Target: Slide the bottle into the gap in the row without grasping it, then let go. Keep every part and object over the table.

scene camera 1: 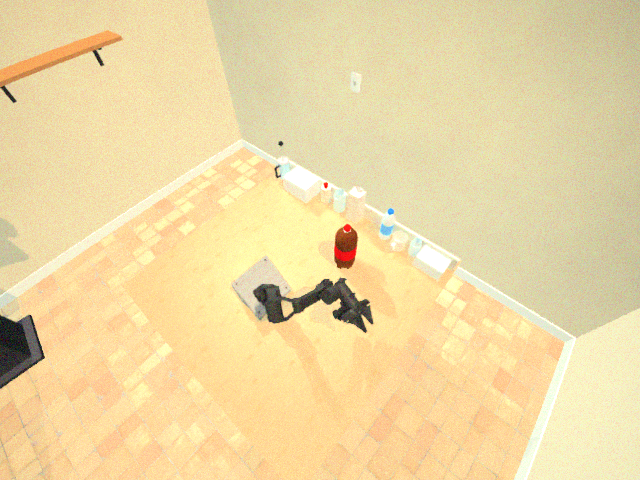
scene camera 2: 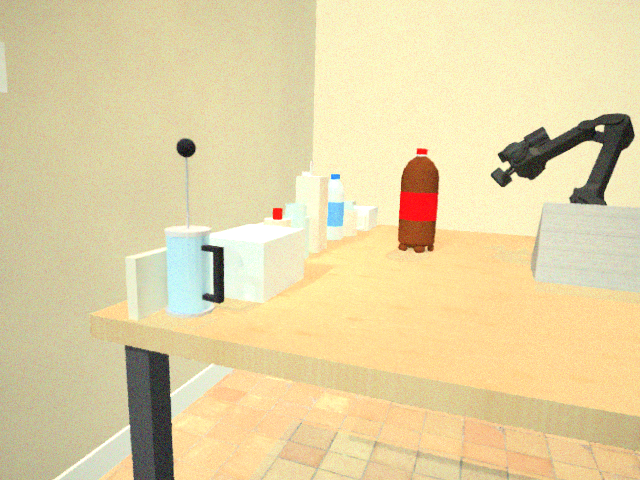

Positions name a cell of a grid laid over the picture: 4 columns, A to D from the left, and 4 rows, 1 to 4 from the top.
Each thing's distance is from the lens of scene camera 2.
large brown bottle (scene camera 2: C2): 1.26 m
white carton (scene camera 2: B2): 1.21 m
french press (scene camera 2: B3): 0.71 m
blue-capped bottle (scene camera 2: C2): 1.43 m
The marked spots on the large brown bottle and the french press are 0.75 m apart.
